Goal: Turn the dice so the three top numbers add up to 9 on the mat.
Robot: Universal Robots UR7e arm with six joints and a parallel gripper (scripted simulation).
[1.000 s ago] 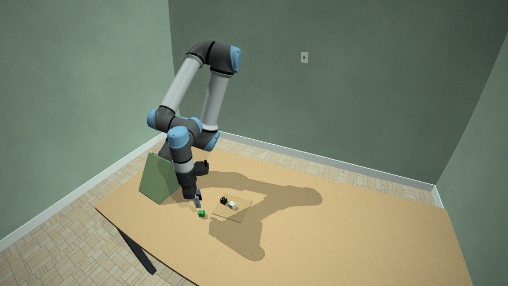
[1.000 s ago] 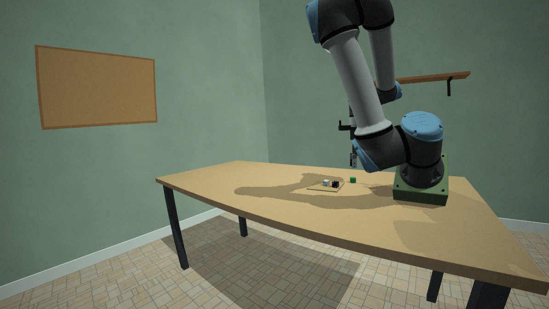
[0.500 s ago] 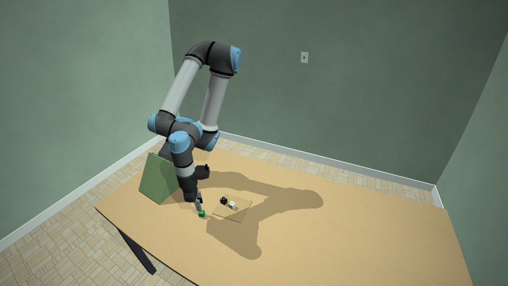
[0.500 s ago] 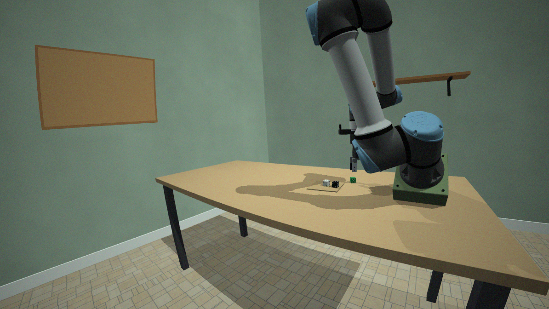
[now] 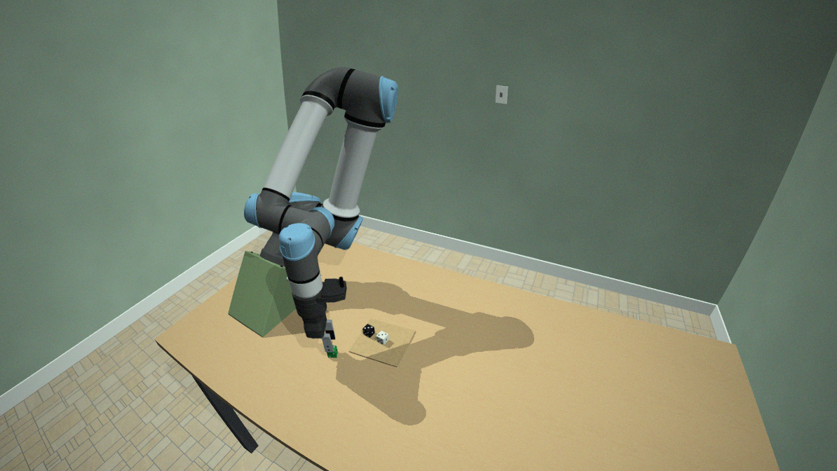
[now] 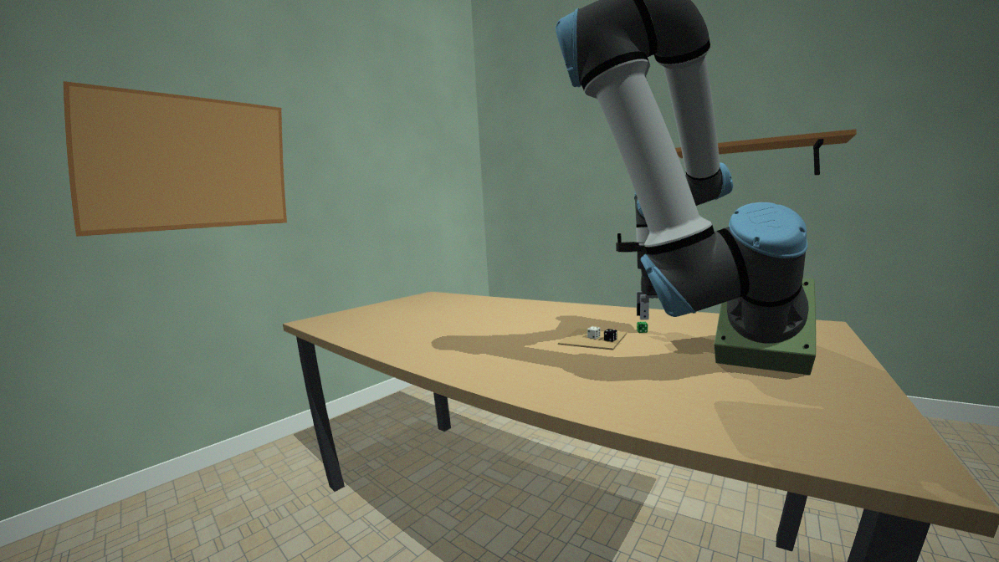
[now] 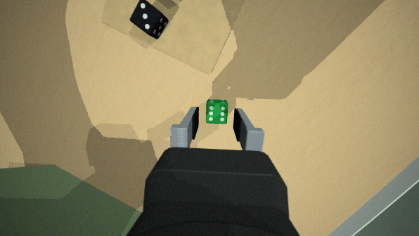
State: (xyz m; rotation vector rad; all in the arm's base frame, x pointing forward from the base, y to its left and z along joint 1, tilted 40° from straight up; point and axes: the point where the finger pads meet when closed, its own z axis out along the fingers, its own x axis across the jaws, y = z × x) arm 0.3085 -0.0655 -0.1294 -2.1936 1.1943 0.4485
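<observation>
The green die is 4 cm below my hand. The rest, counted from my hand: white die: 9 cm ahead, 11 cm to the left, 4 cm below; black die: 4 cm ahead, 11 cm to the left, 4 cm below; tan mat: 9 cm ahead, 11 cm to the left, 6 cm below.
</observation>
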